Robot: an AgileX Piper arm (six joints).
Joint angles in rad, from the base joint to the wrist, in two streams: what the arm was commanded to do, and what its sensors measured. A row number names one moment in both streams.
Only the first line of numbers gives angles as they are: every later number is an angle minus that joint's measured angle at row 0.
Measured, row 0:
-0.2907, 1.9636, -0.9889, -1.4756, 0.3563, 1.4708
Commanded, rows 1 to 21:
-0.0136, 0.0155, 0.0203, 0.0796, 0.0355, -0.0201
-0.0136, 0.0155, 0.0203, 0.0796, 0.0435, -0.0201
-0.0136, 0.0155, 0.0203, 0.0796, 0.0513, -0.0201
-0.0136, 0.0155, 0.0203, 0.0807, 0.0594, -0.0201
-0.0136, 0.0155, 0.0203, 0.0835, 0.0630, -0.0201
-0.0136, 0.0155, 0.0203, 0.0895, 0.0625, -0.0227
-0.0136, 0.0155, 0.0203, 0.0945, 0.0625, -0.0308
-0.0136, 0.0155, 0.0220, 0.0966, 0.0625, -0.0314
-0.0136, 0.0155, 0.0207, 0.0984, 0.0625, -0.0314
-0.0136, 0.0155, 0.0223, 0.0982, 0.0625, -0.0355
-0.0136, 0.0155, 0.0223, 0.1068, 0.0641, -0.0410
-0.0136, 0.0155, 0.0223, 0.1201, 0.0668, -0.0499
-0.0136, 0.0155, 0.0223, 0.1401, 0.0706, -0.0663
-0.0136, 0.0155, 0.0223, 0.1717, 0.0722, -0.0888
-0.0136, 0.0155, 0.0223, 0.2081, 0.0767, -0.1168
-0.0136, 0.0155, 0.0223, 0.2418, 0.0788, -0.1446
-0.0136, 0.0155, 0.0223, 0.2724, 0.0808, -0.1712
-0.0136, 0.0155, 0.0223, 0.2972, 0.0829, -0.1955
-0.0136, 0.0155, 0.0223, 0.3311, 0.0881, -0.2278
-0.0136, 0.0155, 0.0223, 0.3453, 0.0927, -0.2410
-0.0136, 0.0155, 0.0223, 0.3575, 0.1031, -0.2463
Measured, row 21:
0.0000, -0.0107, -0.0102, 0.1837, 0.0409, -0.1831
